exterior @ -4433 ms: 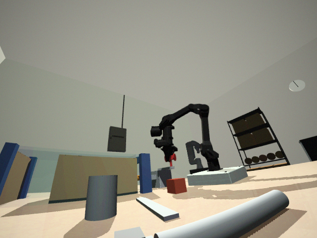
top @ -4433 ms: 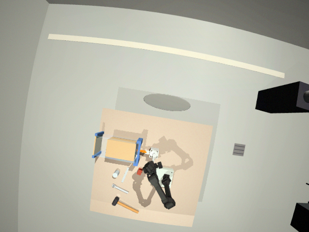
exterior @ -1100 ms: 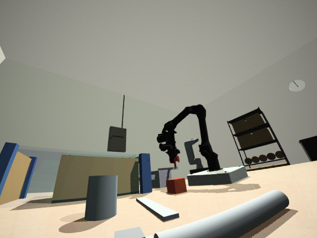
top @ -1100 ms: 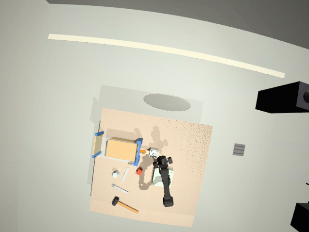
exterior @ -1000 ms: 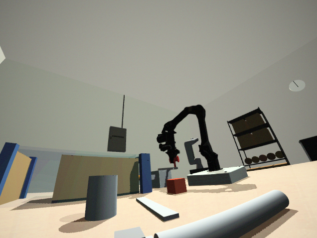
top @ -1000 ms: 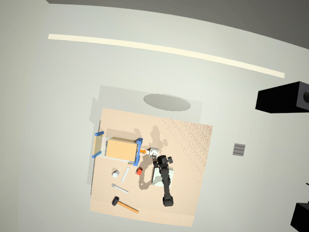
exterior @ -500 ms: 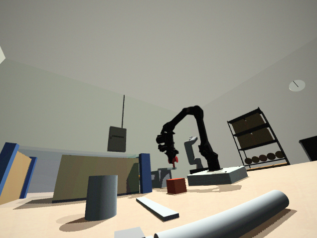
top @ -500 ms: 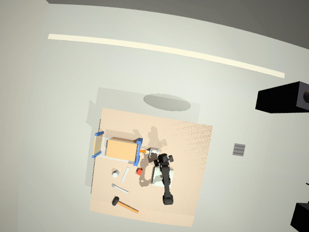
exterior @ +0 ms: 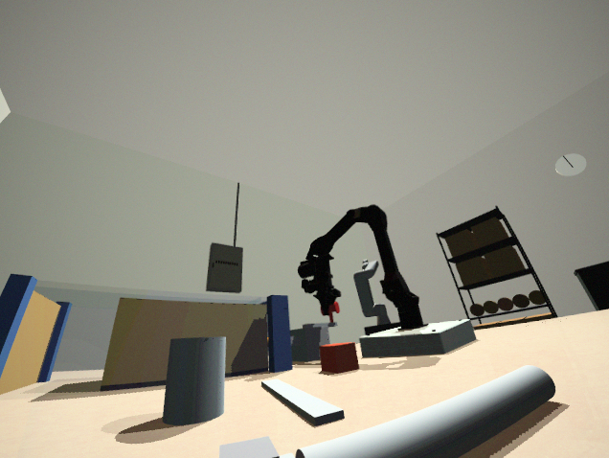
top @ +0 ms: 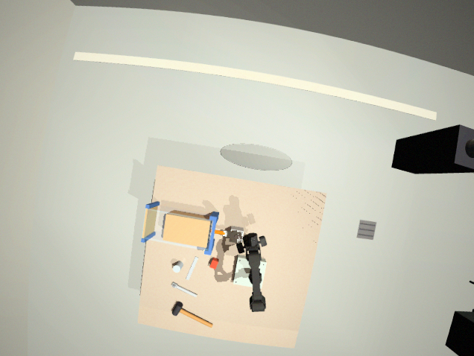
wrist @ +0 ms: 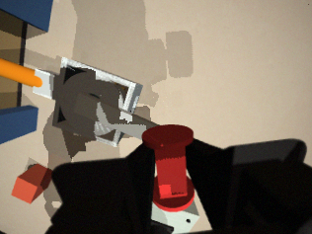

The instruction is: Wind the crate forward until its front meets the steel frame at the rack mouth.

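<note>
The winch crank handle lies 30 mm ahead of my gripper tip, 10 mm to the left of it and 20 mm below it. Also, from my gripper tip: winch 80 mm ahead, 90 mm below; blue frame 250 mm ahead, 20 mm to the left, 20 mm below; red knob 10 mm behind, 10 mm to the left, 10 mm above.
</note>
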